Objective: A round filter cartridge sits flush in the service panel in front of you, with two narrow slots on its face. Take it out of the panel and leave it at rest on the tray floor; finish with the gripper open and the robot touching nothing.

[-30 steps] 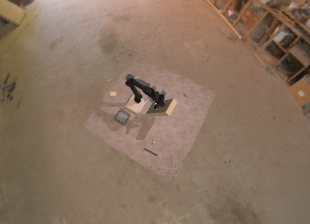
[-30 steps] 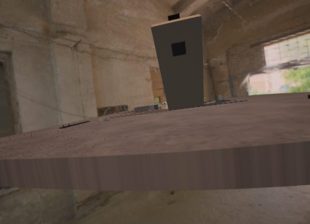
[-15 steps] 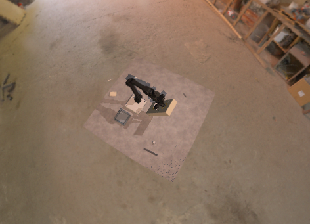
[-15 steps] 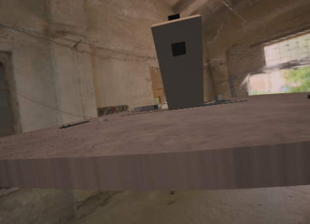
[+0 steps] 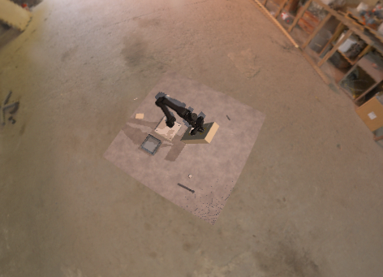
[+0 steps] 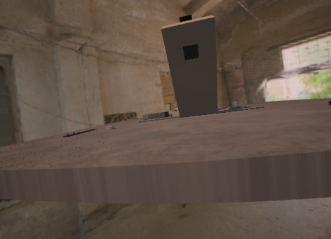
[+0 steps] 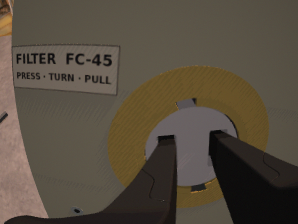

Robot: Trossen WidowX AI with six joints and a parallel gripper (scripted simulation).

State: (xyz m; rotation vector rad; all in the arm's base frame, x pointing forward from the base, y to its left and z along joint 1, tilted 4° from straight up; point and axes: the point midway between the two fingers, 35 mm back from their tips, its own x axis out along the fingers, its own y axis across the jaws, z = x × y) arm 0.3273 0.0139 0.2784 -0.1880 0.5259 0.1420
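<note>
Right now my gripper tip is 1 cm short of the grey round filter cartridge and 1 cm above it. Also, from my gripper tip: grey tray (40 cm behind, 32 cm to the right, 26 cm below); then small beige block (72 cm behind, 13 cm to the right, 27 cm below).
</note>
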